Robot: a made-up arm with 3 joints. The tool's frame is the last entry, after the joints.
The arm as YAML. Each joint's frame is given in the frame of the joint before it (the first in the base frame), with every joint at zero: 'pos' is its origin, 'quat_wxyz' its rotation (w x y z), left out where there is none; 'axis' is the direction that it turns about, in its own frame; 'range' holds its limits. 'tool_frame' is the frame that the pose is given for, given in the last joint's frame.
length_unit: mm
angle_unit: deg
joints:
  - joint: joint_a
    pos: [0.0, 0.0, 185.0]
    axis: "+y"
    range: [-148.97, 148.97]
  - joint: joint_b
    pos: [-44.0, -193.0, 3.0]
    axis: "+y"
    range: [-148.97, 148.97]
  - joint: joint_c
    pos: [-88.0, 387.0, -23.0]
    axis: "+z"
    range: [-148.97, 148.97]
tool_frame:
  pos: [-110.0, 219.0, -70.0]
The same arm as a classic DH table. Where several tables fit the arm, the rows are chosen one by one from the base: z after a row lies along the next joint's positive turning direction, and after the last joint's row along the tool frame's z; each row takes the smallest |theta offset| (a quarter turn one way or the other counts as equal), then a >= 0, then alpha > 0; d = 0 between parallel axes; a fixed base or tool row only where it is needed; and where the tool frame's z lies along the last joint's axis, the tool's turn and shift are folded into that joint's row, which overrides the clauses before.
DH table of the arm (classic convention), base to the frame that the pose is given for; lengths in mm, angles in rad. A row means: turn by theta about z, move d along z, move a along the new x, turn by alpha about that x. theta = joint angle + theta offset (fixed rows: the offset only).
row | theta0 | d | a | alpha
base (fixed) | 0 | 185 | 0 | -1.5708
joint_a | 0.0681 | 0 | -44.1 | 0
joint_b | -0.0681 | 194 | -88 | 1.5708
joint_c | -1.1053 | 0 | -245.1 | 0
tool (fixed) | 1.1053 | -93 | 0 | 0
Joint limits (rad, base to tool): -2.6..2.6 -2.6..2.6 -2.6..2.6

